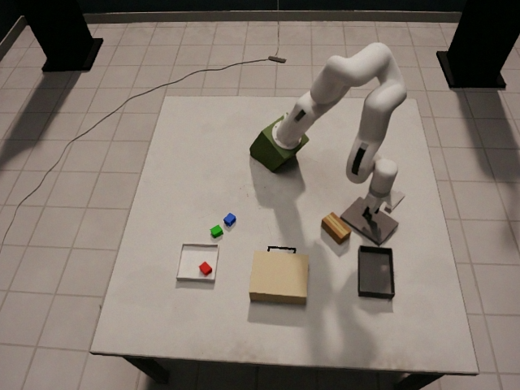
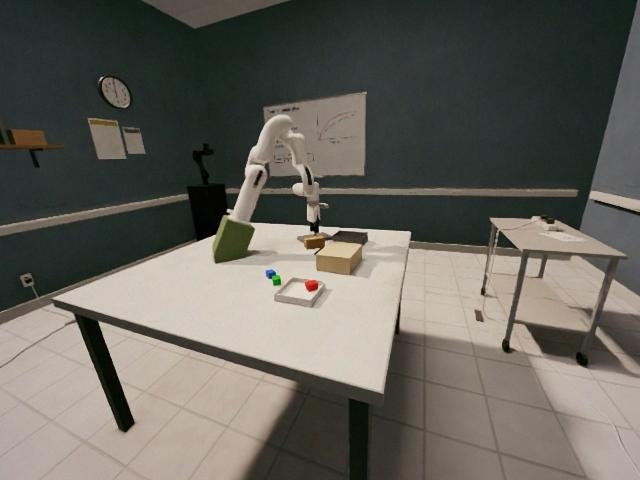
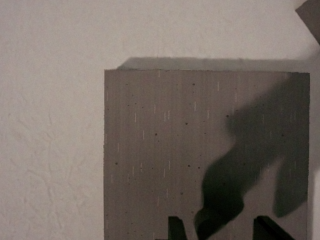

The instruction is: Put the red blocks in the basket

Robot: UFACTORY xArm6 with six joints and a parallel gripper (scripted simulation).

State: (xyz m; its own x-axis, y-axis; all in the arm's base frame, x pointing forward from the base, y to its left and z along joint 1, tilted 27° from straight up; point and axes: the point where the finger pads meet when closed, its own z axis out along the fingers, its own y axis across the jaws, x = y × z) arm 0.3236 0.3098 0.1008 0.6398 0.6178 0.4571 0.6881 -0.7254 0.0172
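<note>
Right now my hand is 5 cm above the grey metal lid. From my hand the other things lie so: blue block (55 cm to the right, 5 cm below); then light wooden cabinet (25 cm ahead, 36 cm to the right, 3 cm below); then drawer (24 cm ahead, 35 cm to the right, 3 cm below).
</note>
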